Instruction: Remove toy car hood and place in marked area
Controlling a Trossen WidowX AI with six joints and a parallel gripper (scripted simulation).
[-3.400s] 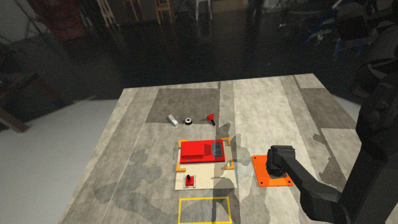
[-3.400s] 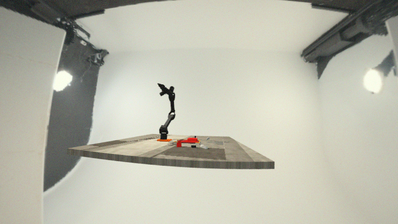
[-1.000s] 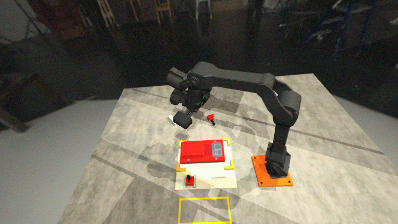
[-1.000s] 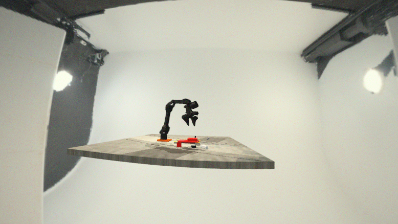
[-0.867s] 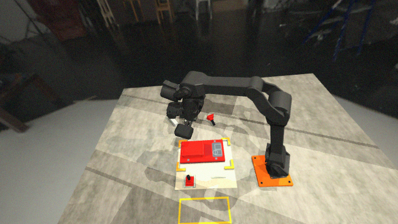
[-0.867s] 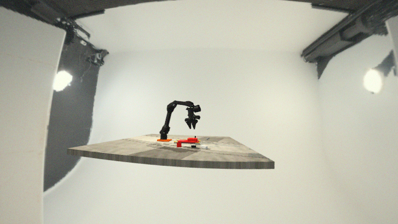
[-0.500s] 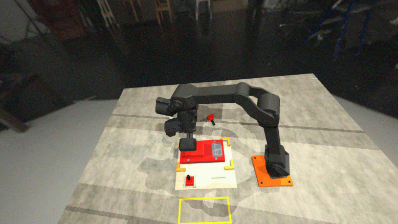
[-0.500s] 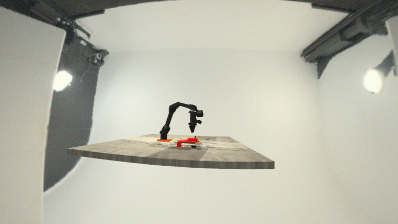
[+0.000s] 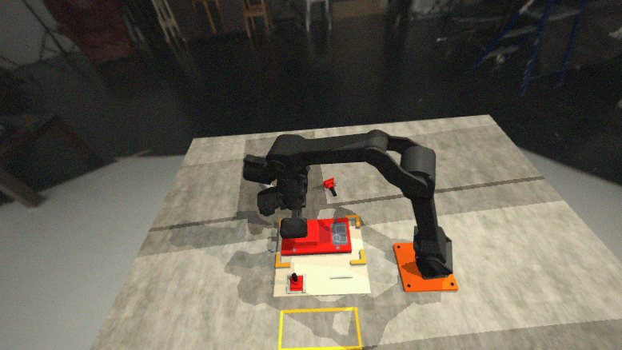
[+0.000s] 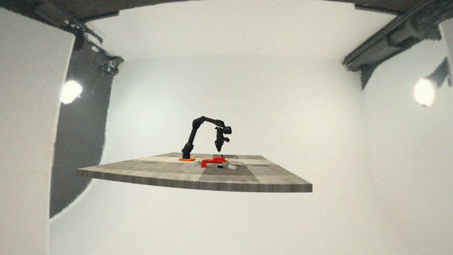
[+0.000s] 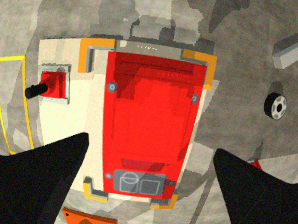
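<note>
The red hood is 60 mm below my gripper tip.
</note>
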